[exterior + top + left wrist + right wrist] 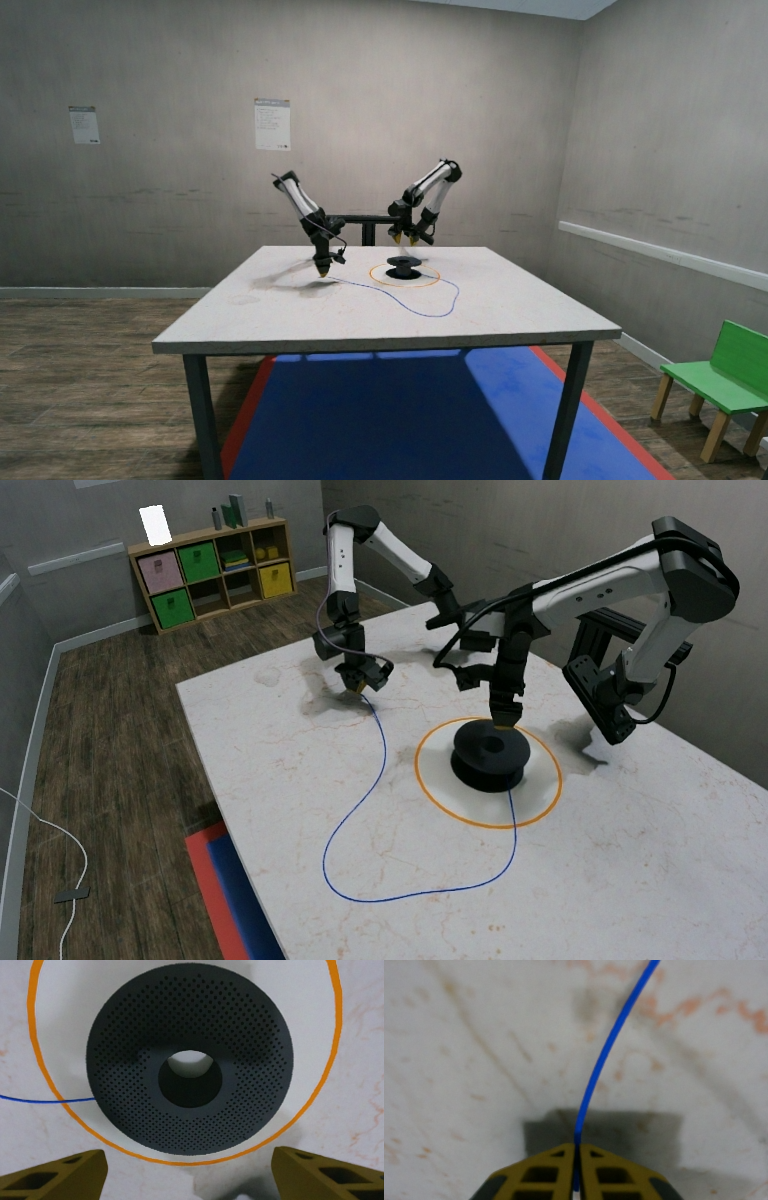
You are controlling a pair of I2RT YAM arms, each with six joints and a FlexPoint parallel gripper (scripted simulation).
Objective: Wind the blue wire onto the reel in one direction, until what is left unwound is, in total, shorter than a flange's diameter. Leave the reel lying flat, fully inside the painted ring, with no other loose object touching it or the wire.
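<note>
My left hand is 120 mm above the dark reel. Also, from my left hand: orange ring: 10 mm to the left, 160 mm below.
</note>
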